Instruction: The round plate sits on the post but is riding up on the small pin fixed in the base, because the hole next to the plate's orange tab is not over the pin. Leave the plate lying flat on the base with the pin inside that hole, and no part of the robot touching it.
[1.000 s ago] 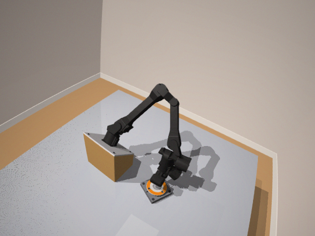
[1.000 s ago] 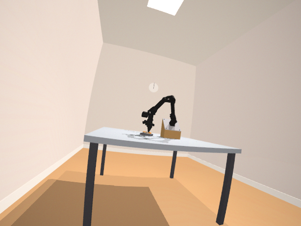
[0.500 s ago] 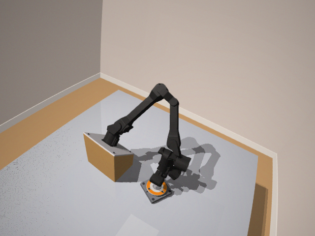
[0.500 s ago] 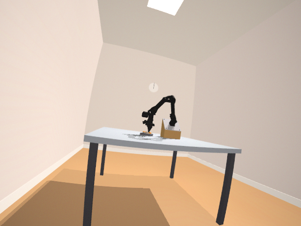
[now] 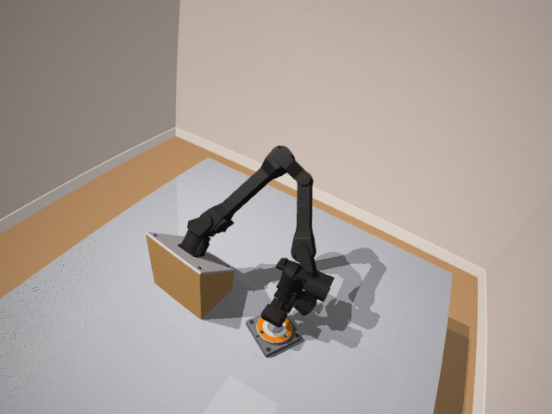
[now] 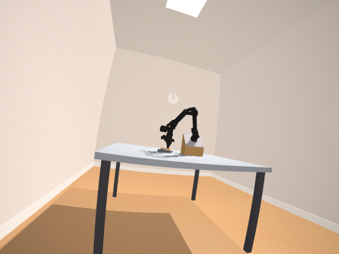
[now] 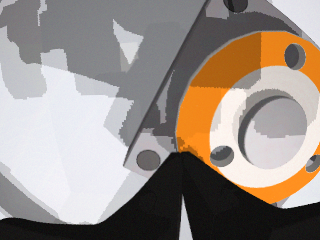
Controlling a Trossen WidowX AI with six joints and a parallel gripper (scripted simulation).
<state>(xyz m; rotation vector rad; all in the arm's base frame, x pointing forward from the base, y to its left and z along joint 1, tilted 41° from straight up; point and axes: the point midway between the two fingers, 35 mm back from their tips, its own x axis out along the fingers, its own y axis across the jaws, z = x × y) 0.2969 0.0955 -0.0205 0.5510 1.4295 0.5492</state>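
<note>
Now: gripper tip 30 mm to the left of the round plate and 10 mm above it.
</note>
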